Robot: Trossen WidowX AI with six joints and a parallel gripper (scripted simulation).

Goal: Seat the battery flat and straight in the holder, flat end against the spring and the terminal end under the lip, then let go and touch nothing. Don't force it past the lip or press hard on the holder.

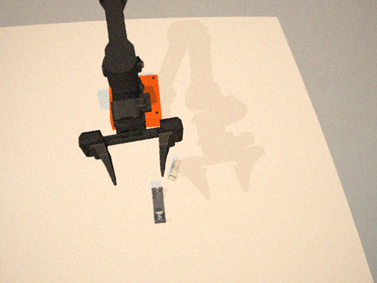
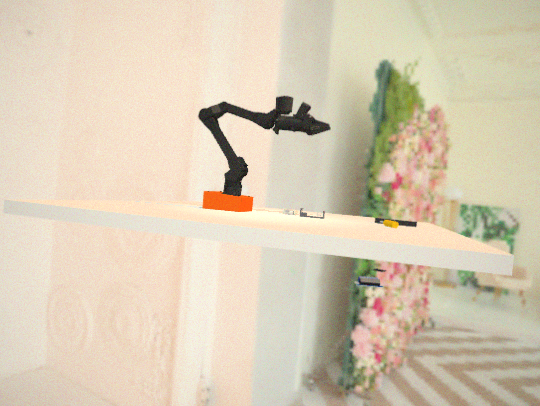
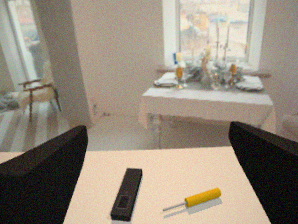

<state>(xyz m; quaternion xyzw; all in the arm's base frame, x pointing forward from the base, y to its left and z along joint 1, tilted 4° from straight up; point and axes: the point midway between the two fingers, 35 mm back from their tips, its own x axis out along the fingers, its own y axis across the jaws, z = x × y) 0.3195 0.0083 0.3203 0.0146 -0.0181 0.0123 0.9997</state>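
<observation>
Right now the battery is 350 mm below my gripper tip, 150 mm behind it and 110 mm to the left of it. Round my gripper tip: black bar (340 mm below, 280 mm ahead, 80 mm to the left); then yellow-handled screwdriver (350 mm below, 240 mm ahead, 70 mm to the right).
</observation>
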